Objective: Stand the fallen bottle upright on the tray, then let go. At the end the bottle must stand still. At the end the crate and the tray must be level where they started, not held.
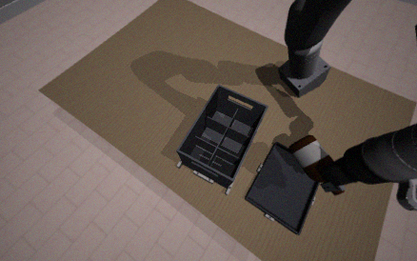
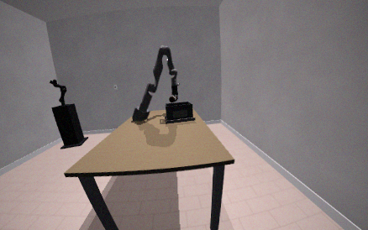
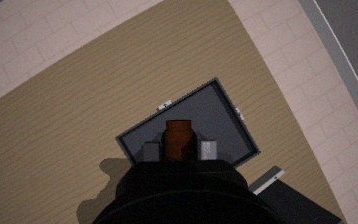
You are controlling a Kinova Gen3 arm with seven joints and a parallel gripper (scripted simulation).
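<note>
The brown bottle is 4 cm behind my hand, 4 cm to the right of it and 1 cm below it. From my hand the other things lie so: dark flat tray 1 cm behind, 4 cm to the right, 19 cm below; dark crate 8 cm behind, 30 cm to the right, 12 cm below.
</note>
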